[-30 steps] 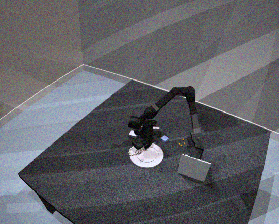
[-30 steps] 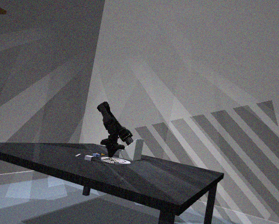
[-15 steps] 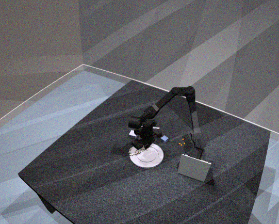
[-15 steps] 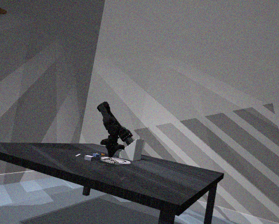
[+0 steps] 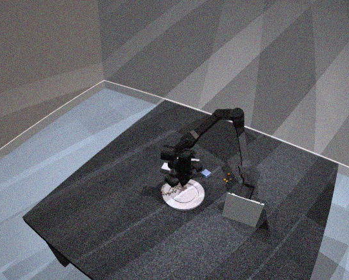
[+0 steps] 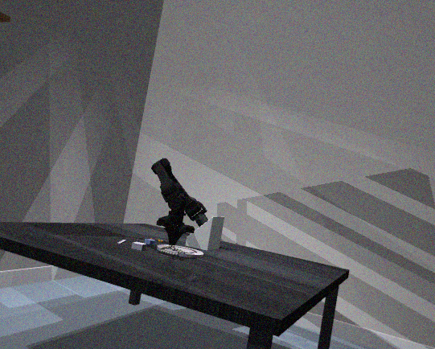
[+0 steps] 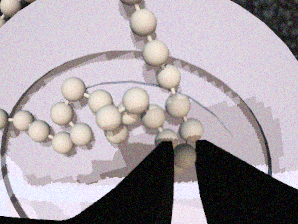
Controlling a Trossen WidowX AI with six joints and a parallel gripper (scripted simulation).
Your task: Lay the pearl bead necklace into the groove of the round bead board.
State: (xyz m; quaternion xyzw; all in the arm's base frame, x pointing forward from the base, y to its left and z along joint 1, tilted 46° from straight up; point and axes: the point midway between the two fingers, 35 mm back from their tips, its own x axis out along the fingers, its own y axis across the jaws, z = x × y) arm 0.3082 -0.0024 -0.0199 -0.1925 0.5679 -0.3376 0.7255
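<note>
The round white bead board lies 30 mm to the left of my gripper tip, 20 mm behind it and 10 mm below it. Also, from my gripper tip: small white block (140 mm ahead, 60 mm to the right, 10 mm below); small blue cube (140 mm to the right, 40 mm behind, 10 mm below); thin white stick (190 mm to the right, 90 mm ahead, 20 mm below).
</note>
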